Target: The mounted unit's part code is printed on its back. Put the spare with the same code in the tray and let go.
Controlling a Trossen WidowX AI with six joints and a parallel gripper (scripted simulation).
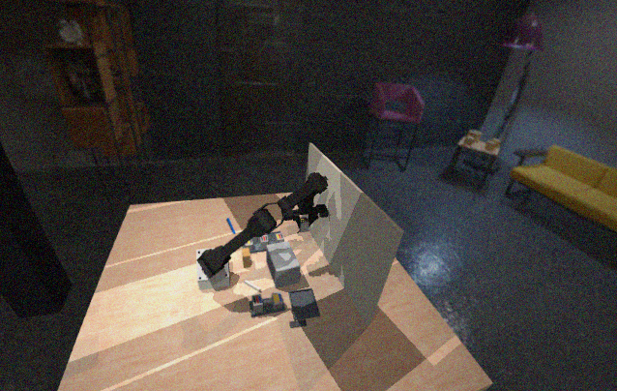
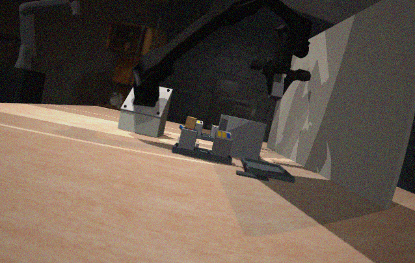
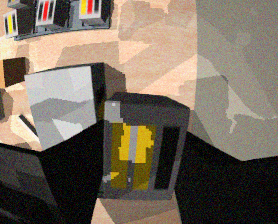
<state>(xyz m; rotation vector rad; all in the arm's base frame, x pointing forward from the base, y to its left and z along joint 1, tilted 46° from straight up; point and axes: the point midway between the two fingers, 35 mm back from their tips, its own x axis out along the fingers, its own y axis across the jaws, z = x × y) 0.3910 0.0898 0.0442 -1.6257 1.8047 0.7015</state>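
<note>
The flat dark tray lies 60 mm behind my gripper tip, 230 mm to the right of it and 190 mm below it. Round my gripper tip: grey mounted unit: 100 mm behind, 40 mm to the right, 140 mm below; grey spare: 30 mm above; tall grey panel: 130 mm ahead, 40 mm to the right, 30 mm above.
</note>
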